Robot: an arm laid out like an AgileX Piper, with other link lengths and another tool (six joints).
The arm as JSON. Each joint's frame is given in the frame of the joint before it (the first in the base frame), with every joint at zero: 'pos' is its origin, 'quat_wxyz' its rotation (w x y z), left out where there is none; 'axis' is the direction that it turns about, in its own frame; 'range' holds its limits. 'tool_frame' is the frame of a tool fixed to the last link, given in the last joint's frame.
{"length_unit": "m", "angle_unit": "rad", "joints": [
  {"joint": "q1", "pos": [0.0, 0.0, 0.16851], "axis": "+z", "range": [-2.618, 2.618]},
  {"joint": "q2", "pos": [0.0, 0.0, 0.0], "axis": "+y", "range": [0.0, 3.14]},
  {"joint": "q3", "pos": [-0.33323, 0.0, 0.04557], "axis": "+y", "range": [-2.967, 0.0]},
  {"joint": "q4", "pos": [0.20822, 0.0, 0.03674], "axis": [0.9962, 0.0, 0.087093], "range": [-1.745, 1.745]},
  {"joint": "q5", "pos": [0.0, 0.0, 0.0], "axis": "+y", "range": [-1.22, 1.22]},
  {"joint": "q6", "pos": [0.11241, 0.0, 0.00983], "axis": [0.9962, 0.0, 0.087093], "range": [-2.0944, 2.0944]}
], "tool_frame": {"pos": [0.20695, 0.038, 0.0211], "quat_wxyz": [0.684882, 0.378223, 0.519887, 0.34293]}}
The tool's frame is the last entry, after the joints.
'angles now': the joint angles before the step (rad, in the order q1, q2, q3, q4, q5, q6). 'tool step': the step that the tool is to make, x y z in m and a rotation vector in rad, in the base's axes. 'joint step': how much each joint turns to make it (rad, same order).
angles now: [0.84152, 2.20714, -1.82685, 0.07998, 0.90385, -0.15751]
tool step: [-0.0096, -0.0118, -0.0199, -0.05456, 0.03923, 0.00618]
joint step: [0.00173, 0.02746, 0.00123, -0.00865, 0.03819, 0.00098]
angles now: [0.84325, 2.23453, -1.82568, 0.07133, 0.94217, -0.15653]
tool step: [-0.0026, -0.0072, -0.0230, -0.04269, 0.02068, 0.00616]
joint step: [0.00126, 0.04072, -0.00035, -0.01385, 0.00528, 0.00007]
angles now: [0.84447, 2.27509, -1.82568, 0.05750, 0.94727, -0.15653]
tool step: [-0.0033, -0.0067, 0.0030, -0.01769, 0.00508, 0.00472]
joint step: [0.00023, -0.01061, 0.00047, -0.00901, 0.02678, -0.00001]
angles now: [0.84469, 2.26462, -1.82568, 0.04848, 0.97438, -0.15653]
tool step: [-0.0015, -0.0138, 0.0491, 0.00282, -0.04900, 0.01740]
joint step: [0.00305, -0.10835, -0.00010, -0.03672, 0.07391, -0.00151]
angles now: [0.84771, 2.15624, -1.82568, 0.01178, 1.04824, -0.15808]
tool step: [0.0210, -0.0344, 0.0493, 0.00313, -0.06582, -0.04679]
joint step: [-0.04852, -0.11115, -0.00031, -0.04894, 0.06449, 0.00692]
